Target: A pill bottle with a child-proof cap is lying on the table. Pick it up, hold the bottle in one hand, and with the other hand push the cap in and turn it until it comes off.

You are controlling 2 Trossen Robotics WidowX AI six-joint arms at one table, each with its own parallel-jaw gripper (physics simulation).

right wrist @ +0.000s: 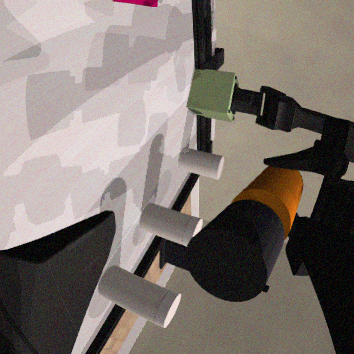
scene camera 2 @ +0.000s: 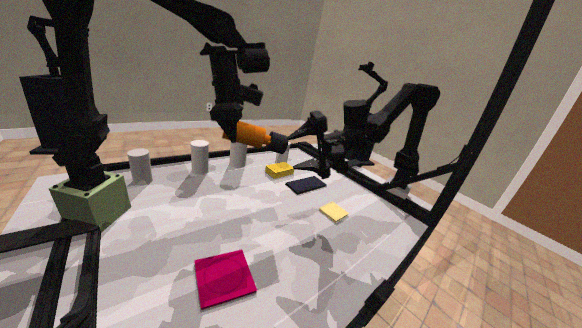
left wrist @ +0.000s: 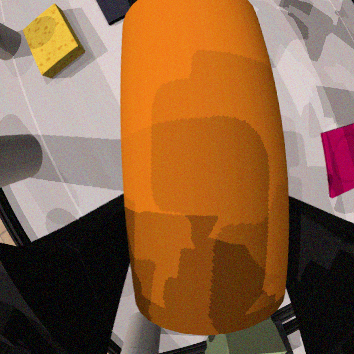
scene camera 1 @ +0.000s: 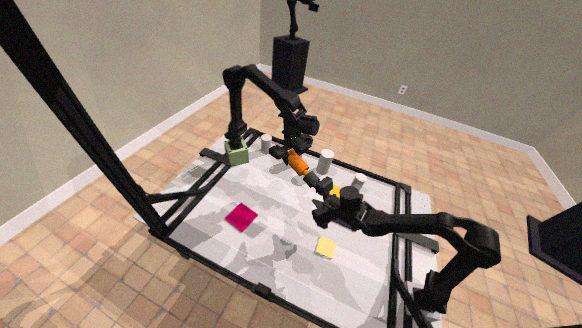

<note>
I see my left gripper, my right gripper and an orange pill bottle.
My left gripper also shows in the right wrist view, in the left wrist view and in scene camera 1. My right gripper also shows in the right wrist view and in scene camera 1.
</note>
